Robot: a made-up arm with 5 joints. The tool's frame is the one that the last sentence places.
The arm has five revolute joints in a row. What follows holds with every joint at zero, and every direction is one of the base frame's. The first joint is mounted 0.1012 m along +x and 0.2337 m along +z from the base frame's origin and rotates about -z. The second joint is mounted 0.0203 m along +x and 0.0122 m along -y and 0.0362 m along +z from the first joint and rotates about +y. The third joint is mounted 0.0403 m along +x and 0.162 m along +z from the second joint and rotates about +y. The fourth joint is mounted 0.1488 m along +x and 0.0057 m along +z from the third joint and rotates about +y. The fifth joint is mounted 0.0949 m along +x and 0.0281 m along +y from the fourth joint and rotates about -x. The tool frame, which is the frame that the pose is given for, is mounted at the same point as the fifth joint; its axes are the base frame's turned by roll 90, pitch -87.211 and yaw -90 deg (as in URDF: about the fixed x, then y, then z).
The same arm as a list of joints. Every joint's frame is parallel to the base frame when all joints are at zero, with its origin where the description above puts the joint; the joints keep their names.
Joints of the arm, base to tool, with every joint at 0 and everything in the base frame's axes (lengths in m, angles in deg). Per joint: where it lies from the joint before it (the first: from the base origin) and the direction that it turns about. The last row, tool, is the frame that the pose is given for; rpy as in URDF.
joint 1: xyz 0.1012 0 0.2337 axis -z
joint 2: xyz 0.0203 -0.0122 0.0362 axis +y
joint 3: xyz 0.0403 0 0.162 axis +y
joint 4: xyz 0.1488 0 0.0057 axis +y
joint 5: xyz 0.0949 0.0281 0 axis -x
tool: xyz 0 0 0 rpy 90 -87.21 -90

